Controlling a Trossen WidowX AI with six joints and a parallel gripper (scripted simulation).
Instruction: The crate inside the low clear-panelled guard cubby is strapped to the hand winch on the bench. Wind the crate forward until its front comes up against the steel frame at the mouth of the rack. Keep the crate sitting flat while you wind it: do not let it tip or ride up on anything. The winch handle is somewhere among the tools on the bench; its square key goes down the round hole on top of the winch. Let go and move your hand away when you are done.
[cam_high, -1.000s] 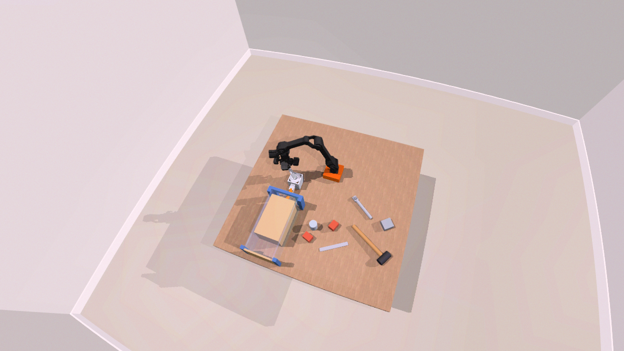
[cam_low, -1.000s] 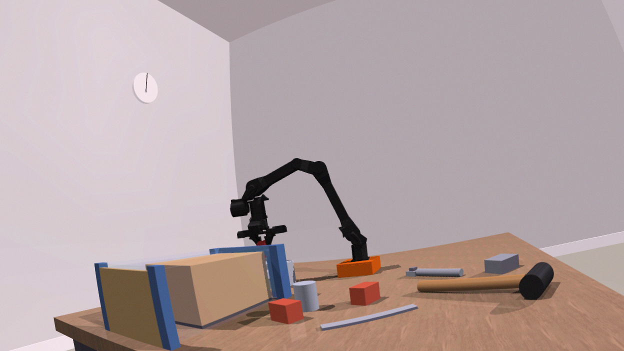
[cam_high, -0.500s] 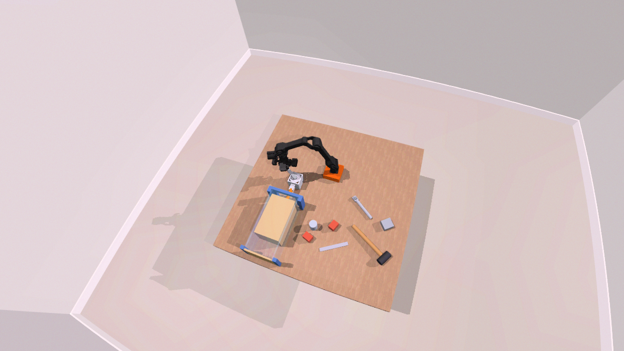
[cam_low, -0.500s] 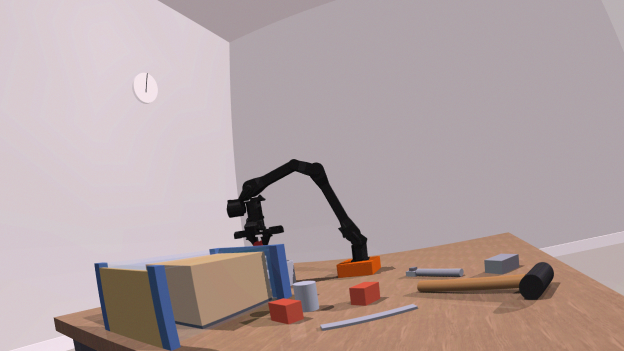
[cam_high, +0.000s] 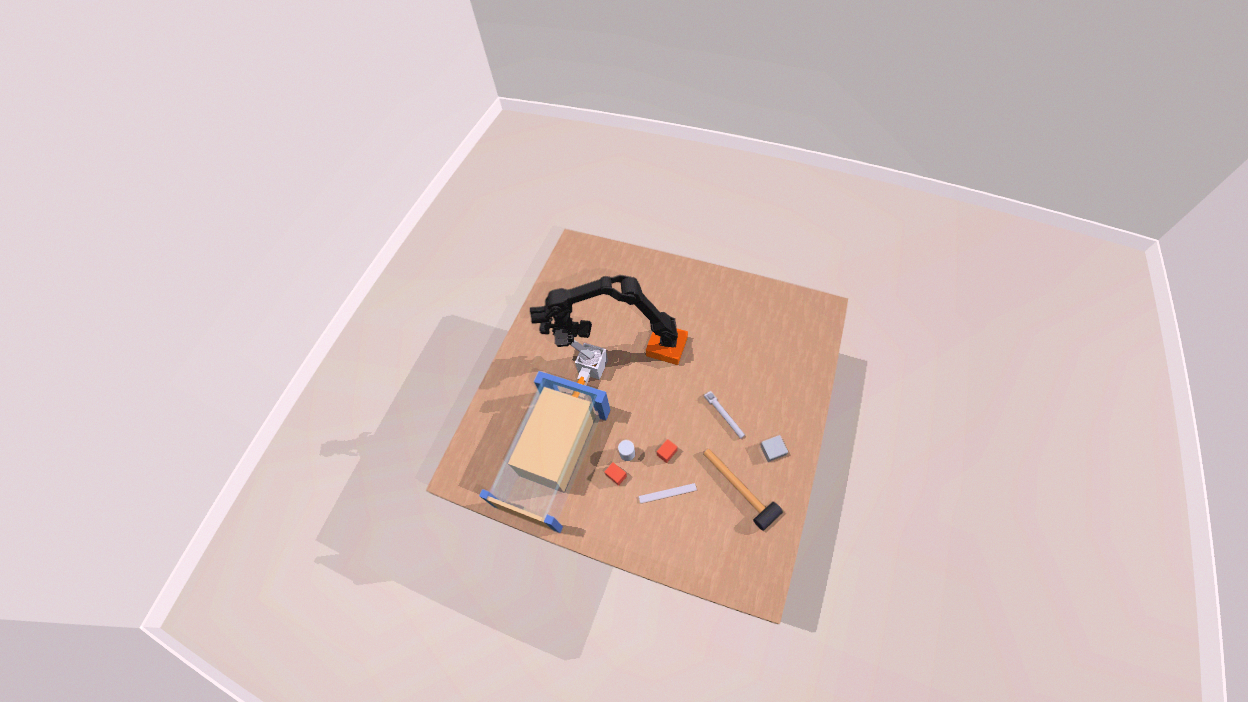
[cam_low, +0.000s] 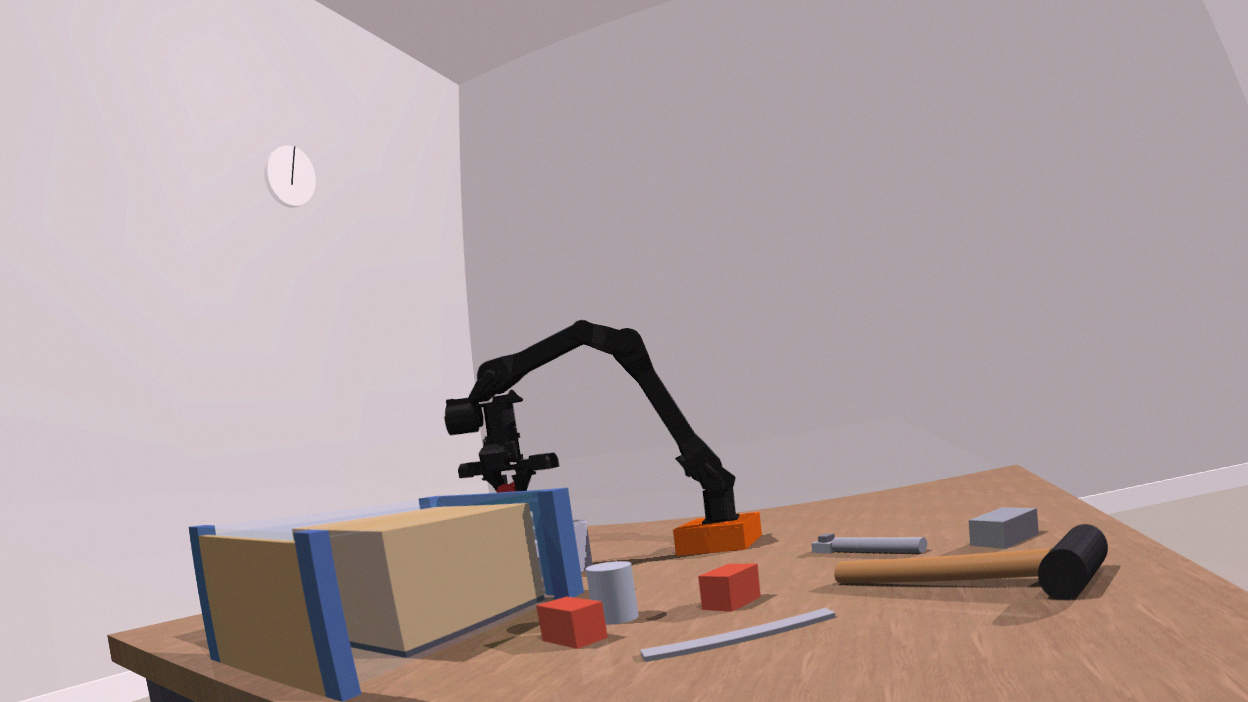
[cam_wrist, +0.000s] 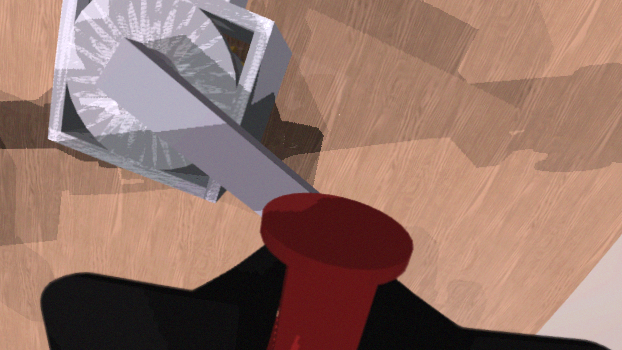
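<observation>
The grey winch handle is 2 cm ahead of my gripper tip, 3 cm to the left of it and 1 cm below it. The rest, counted from my gripper tip: red knob: 2 cm above; then blue frame bar: 21 cm ahead, 6 cm to the left, 1 cm below; then grey winch: 3 cm ahead, 8 cm to the left, 8 cm below.
</observation>
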